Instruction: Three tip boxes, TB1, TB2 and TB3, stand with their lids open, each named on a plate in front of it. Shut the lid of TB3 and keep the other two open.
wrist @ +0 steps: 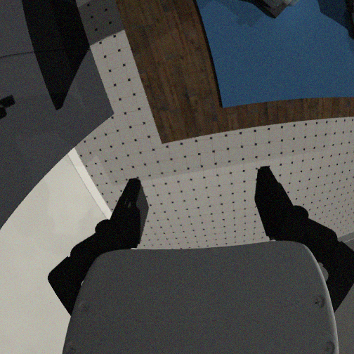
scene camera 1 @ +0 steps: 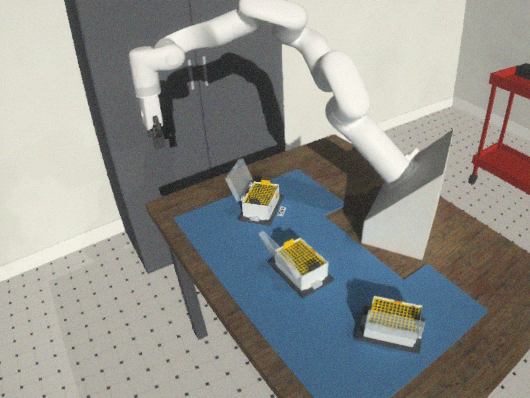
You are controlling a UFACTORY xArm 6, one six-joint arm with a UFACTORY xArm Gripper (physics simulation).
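Places are measured from the arm's base along level axes (x ahead, y left, z up), in metres.
Where they show: gripper, fingertip midpoint: (scene camera 1: 156, 142); arm's base, link origin: (scene camera 1: 402, 177).
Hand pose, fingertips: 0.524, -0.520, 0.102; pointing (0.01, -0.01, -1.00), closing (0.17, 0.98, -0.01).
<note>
Each offset is from my fingertips to the top centre of the thing, as dx, dy, dz. "pt": to the spot under its first point. Level surfaces: height alone.
Three white tip boxes with yellow racks stand with lids open. The far one @[-0.233, +0.199, -0.180] (scene camera 1: 260, 201) has its clear lid @[pt -0.203, +0.134, -0.160] (scene camera 1: 240, 179) raised at its left. A small plate @[pt -0.272, +0.257, -0.252] (scene camera 1: 282, 211) lies at its right; its letters are too small to read. The middle one @[-0.142, +0.497, -0.180] (scene camera 1: 310, 270) has its lid @[pt -0.059, +0.474, -0.112] (scene camera 1: 268, 242) tilted up at its left. The near one @[pt -0.124, +0.820, -0.189] (scene camera 1: 390, 336) has a see-through lid on the side facing the camera. Which box is TB3 cannot be told. My gripper (scene camera 1: 158, 145) (wrist: 199, 188) is open and empty, high up, left of the far box and beyond the table's edge.
The boxes stand on dark bases on a blue mat @[dz -0.254] (scene camera 1: 240, 265) (wrist: 280, 65) on a wooden table @[dz -0.257] (scene camera 1: 165, 215) (wrist: 165, 65). A grey cabinet (scene camera 1: 240, 110) stands behind. A pale slanted panel (scene camera 1: 405, 210) stands by the arm's base. A red cart (scene camera 1: 484, 120) is at the right.
</note>
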